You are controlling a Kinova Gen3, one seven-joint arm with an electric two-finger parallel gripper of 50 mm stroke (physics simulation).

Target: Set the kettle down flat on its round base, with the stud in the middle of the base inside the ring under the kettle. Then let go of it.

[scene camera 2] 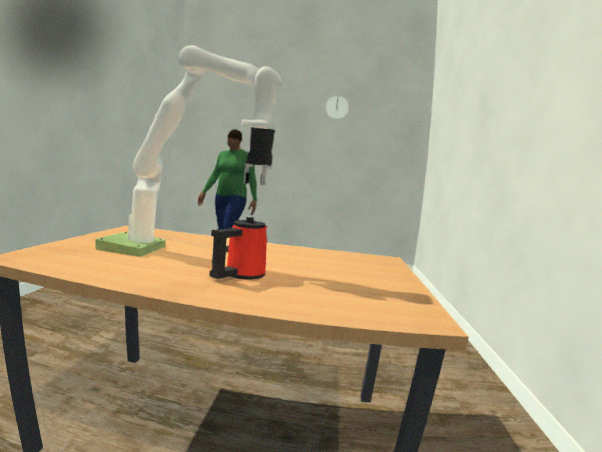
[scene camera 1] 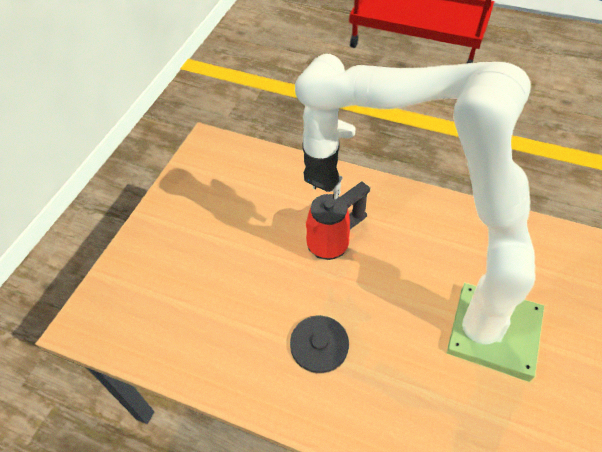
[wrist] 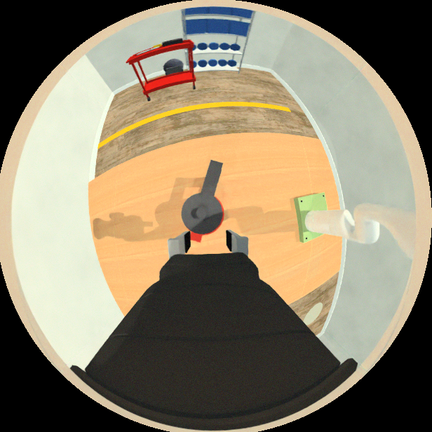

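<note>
The red kettle stands upright on the table, with its black lid on top. Its black handle points away from the wrist camera's gripper side. The round dark base lies flat on the table, apart from the kettle, nearer the front in scene camera 1; its middle stud shows. The base does not show clearly in the other views. The ring under the kettle is hidden. My gripper is open and empty, pointing down above the kettle, clear of its lid.
The green mounting plate carries the arm on the wooden table. A red cart stands beyond the table. A person in green stands behind it in scene camera 2.
</note>
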